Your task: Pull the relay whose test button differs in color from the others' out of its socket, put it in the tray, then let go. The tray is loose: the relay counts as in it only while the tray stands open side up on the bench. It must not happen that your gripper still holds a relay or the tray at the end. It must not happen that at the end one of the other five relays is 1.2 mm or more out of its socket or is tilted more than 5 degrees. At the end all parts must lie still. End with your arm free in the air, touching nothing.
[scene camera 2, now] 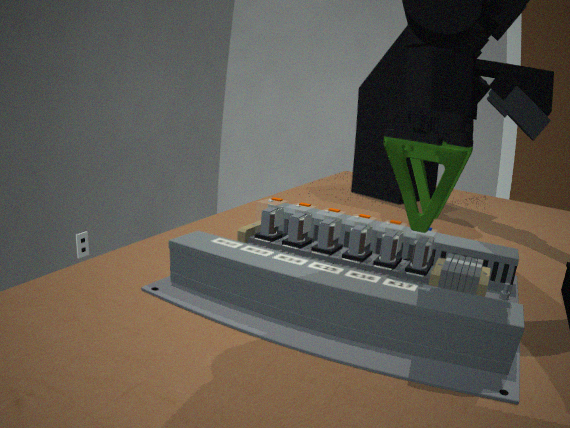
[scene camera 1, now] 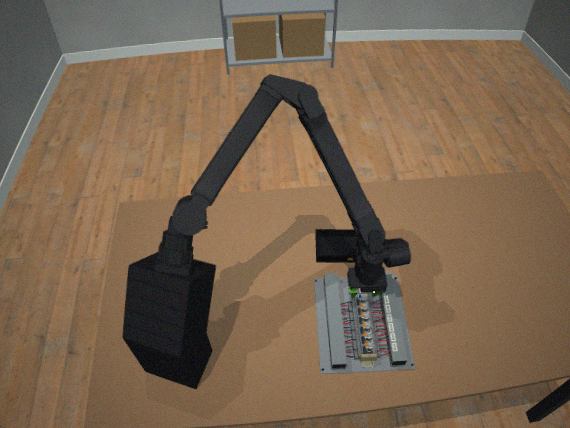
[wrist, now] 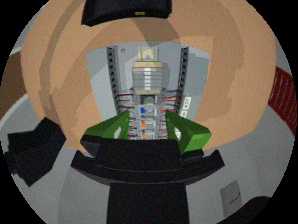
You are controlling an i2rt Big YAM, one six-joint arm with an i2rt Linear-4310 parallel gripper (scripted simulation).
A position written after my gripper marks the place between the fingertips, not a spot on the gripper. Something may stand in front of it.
Note:
I see my gripper (scene camera 2: 424, 224) and a black tray (scene camera 1: 334, 245).
My gripper shows as well in scene camera 1 (scene camera 1: 362, 295) and in the wrist view (wrist: 147, 113).

